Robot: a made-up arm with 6 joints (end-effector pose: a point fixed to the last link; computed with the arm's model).
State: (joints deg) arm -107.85 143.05 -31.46 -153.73 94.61 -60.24
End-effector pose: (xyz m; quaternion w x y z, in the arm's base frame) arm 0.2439 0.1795 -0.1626 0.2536 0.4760 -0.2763 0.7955
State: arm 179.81 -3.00 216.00 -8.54 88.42 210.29
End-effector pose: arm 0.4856 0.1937 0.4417 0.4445 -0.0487 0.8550 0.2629
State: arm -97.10 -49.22 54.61 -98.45 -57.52 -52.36
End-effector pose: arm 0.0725 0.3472 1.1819 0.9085 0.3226 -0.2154 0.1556
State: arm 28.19 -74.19 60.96 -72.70 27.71 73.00
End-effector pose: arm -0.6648 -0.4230 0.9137 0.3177 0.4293 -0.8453 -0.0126
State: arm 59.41 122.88 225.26 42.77 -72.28 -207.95
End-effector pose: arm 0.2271 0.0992 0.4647 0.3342 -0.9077 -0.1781 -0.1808
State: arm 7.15 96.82 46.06 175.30 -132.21 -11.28
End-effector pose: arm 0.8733 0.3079 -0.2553 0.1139 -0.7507 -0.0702 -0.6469
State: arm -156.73 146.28 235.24 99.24 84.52 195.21
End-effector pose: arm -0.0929 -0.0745 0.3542 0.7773 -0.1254 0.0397 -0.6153
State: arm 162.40 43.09 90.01 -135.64 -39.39 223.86
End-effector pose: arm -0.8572 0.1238 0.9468 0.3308 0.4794 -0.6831 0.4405
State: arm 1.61 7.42 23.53 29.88 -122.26 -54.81
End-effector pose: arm 0.5888 -0.1548 1.0211 0.5654 0.1777 0.5774 -0.5616
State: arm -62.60 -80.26 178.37 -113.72 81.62 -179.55
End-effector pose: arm -0.3068 0.7646 -0.1907 0.0299 -0.0255 0.9947 0.0954
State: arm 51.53 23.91 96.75 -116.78 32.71 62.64
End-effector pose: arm 0.2746 0.4887 1.2152 0.6042 0.6880 -0.2325 0.3279
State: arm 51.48 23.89 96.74 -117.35 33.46 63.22
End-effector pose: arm 0.2730 0.4887 1.2156 0.6071 0.6892 -0.2286 0.3228
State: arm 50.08 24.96 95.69 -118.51 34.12 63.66
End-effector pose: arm 0.2983 0.5034 1.1994 0.6232 0.6851 -0.2170 0.3084
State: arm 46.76 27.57 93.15 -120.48 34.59 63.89
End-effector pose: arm 0.3639 0.5332 1.1565 0.6562 0.6738 -0.1943 0.2786
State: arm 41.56 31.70 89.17 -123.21 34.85 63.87
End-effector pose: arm 0.4715 0.5626 1.0808 0.7004 0.6572 -0.1596 0.2283
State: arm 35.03 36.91 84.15 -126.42 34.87 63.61
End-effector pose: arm 0.6070 0.5687 0.9727 0.7438 0.6394 -0.1152 0.1569
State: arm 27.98 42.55 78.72 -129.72 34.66 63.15
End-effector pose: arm 0.7441 0.5382 0.8428 0.7748 0.6246 -0.0670 0.0707
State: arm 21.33 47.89 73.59 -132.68 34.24 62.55
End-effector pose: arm 0.8560 0.4780 0.7107 0.7880 0.6150 -0.0225 -0.0168
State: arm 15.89 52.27 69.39 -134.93 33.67 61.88
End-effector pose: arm 0.9300 0.4098 0.5977 0.7870 0.6102 0.0118 -0.0906
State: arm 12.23 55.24 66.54 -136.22 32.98 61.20
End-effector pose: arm 0.9695 0.3560 0.5193 0.7804 0.6086 0.0329 -0.1394
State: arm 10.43 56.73 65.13 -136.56 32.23 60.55
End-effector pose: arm 0.9857 0.3273 0.4792 0.7758 0.6088 0.0412 -0.1606
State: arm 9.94 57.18 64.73 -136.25 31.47 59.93
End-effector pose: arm 0.9902 0.3184 0.4663 0.7747 0.6098 0.0412 -0.1623
